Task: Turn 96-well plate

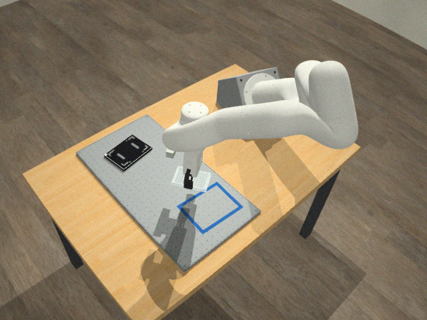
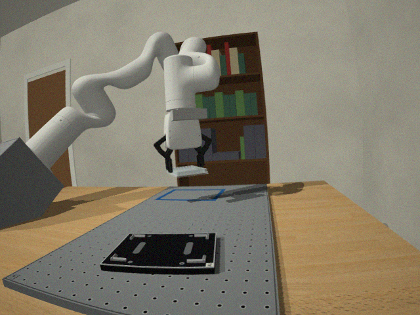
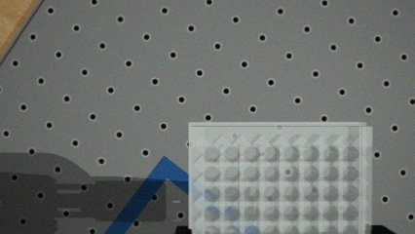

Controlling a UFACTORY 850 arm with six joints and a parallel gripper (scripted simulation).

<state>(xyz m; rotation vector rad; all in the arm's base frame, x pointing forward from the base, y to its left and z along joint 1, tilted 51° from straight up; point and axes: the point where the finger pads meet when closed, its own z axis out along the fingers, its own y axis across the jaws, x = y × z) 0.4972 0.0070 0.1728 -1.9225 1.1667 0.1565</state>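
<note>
Right now my hand is 32 cm to the left of the black plate nest N1, 10 cm above it and 7 cm short of it. Also, from my hand: A1 corner mark: 36 cm to the right, 15 cm ahead, 9 cm below; 96-well plate: 1 cm below.
</note>
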